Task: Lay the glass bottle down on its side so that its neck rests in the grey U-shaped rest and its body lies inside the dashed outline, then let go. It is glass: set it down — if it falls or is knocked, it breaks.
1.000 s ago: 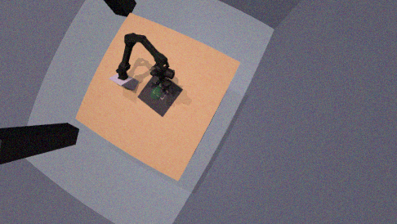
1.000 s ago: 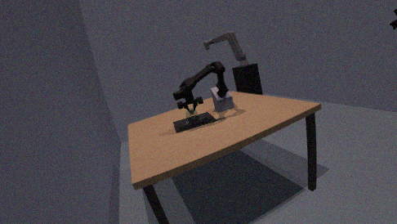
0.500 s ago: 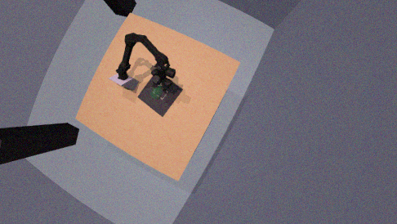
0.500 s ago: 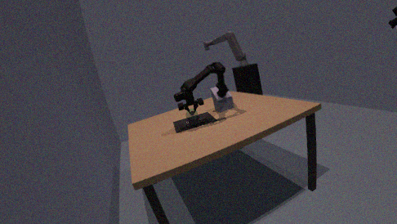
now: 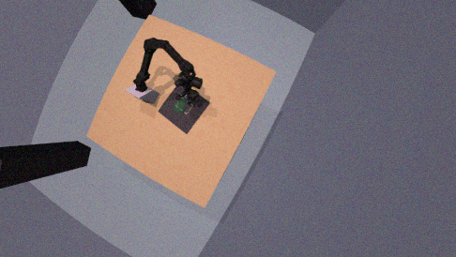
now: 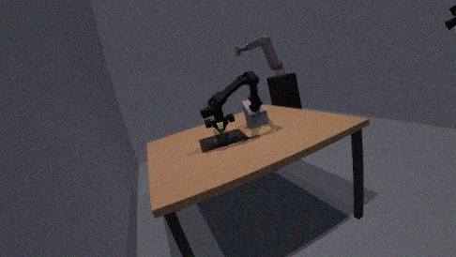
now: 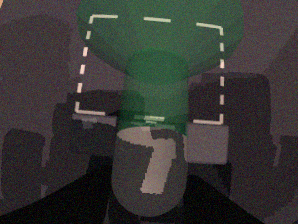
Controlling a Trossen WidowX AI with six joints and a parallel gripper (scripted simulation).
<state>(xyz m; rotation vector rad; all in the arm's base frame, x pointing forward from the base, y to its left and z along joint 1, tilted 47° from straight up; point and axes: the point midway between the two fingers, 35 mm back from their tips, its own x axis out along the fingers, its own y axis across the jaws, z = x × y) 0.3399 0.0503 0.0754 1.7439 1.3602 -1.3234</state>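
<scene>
Now: gripper tip 10 mm past the green glass bottle, 50 mm to the left of it and 10 mm above it. Round my gripper tip: dark mat 30 mm behind, 90 mm to the right, 80 mm below.
</scene>
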